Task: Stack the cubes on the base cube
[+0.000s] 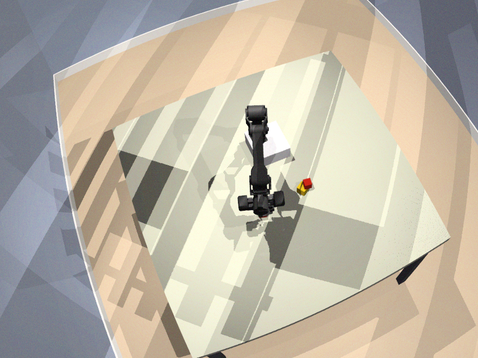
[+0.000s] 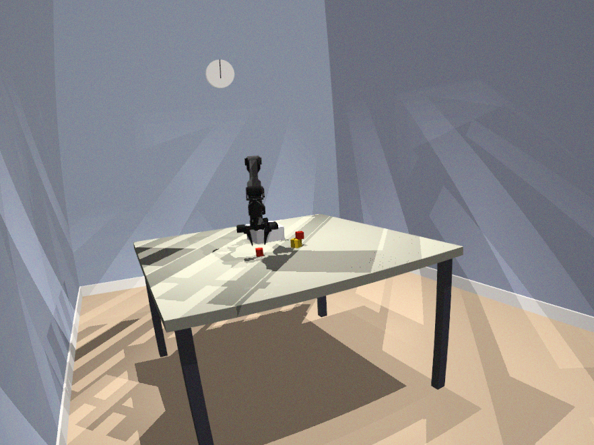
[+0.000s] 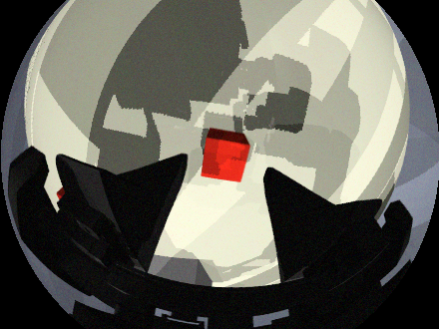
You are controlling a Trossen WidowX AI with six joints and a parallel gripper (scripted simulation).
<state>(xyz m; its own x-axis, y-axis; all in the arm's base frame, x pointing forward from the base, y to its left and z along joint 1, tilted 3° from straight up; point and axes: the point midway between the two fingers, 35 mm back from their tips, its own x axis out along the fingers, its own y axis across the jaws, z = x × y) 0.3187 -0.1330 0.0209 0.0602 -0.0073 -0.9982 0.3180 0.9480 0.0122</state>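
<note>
Right now my gripper tip is 21 cm to the right of the yellow cube, 3 cm past it and 3 cm above it.
</note>
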